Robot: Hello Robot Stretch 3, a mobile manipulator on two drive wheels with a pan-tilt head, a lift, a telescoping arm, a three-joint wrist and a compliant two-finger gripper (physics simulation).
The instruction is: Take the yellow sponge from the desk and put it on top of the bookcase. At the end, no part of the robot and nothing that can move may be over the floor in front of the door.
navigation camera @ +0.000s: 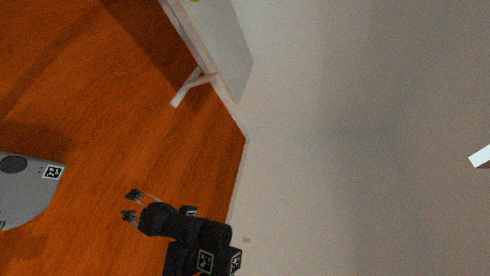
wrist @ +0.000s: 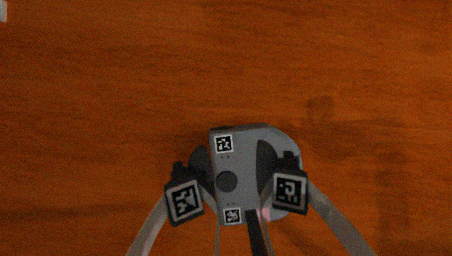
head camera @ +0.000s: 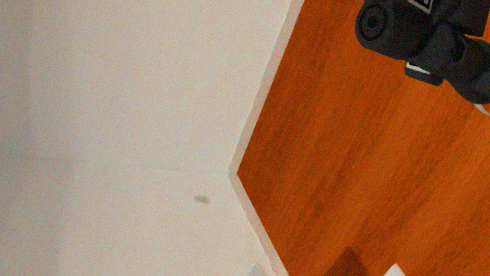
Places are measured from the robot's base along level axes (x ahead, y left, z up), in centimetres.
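Pixels of known places: gripper, between the fingertips: (navigation camera: 127, 203) (wrist: 232, 161); robot's base, origin of its link: (navigation camera: 13, 163) (wrist: 227, 167).
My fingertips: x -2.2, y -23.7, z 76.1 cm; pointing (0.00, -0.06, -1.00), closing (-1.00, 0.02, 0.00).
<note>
Ahead of a thing's pixels: the offset from my fingertips to its top centre. "spot": to the spot under its first point. Level surfaces: height alone.
The yellow sponge {spot: dz -3.3, dx +102.7, dy +6.6 cm} (navigation camera: 194, 1) shows as a small yellow patch at the top edge of the navigation view. It lies on the pale top of the desk {dz -4.1 cm} (navigation camera: 222, 47), which has a white leg. My gripper (navigation camera: 131, 205) (wrist: 232, 161) is open, with its two fingers apart and no object between them. It hangs over the wood floor, well away from the sponge, and points toward my base. In the head view the black wrist is at the upper right and the fingertips are out of frame. The bookcase and the door do not show in these views.
My grey base (navigation camera: 30, 187) (wrist: 245, 170) stands on the wood floor {dz -76.1 cm} (navigation camera: 100, 125). Pale walls (head camera: 140, 100) meet at a corner, with a small outlet (head camera: 201, 199) (navigation camera: 246, 240) on one. A white bar end {spot: dz +131.6, dx +30.9, dy -69.6 cm} (navigation camera: 480, 157) shows at the navigation view's right edge.
</note>
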